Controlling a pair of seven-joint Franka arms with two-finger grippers.
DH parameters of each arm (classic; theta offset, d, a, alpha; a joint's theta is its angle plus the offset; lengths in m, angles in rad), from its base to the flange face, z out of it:
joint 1: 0 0.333 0 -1.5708
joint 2: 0 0 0 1.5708
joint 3: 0 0.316 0.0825 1.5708
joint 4: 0 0 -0.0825 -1.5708
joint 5: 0 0.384 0 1.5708
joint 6: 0 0 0.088 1.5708
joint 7: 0 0.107 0 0
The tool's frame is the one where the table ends.
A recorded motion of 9 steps. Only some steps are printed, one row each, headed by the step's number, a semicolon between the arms.
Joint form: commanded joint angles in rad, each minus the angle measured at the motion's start. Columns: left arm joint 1, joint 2, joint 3, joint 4, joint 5, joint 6, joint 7; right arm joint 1, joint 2, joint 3, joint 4, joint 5, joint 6, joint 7.
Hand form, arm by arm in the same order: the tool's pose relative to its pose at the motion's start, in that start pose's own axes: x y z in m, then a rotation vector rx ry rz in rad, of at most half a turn. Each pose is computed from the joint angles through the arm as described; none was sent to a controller.
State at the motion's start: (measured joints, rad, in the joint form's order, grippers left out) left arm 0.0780 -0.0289 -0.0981 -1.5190 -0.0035 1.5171 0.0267; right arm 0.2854 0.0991 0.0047 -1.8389 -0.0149 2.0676 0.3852
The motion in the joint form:
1: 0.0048 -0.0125 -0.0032 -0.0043 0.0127 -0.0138 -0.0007; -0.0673 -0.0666 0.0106 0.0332 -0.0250 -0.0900 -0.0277
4: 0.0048 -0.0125 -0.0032 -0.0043 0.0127 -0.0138 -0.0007; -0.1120 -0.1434 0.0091 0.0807 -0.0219 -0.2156 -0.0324
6: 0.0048 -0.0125 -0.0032 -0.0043 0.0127 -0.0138 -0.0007; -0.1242 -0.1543 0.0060 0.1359 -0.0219 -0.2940 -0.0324
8: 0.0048 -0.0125 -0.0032 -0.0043 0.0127 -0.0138 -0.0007; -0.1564 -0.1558 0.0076 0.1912 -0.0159 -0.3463 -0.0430
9: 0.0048 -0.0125 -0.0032 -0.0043 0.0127 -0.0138 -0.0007; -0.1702 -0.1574 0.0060 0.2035 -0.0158 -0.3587 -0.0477
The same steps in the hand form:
1: -0.0054 -0.0017 -0.0036 0.0139 -0.0061 -0.0031; 0.0034 0.0370 -0.0482 -0.0261 0.0191 0.0200
4: -0.0054 -0.0017 -0.0036 0.0139 -0.0061 -0.0031; -0.0054 0.0677 -0.1057 -0.0325 0.0188 0.0665
6: -0.0054 -0.0017 -0.0036 0.0139 -0.0061 -0.0031; -0.0069 0.0773 -0.1318 -0.0388 0.0076 0.0843
8: -0.0054 -0.0017 -0.0036 0.0139 -0.0061 -0.0031; -0.0037 0.0934 -0.1547 -0.0362 0.0109 0.1069
9: -0.0054 -0.0017 -0.0036 0.0139 -0.0061 -0.0031; -0.0026 0.1018 -0.1605 -0.0377 0.0126 0.1178

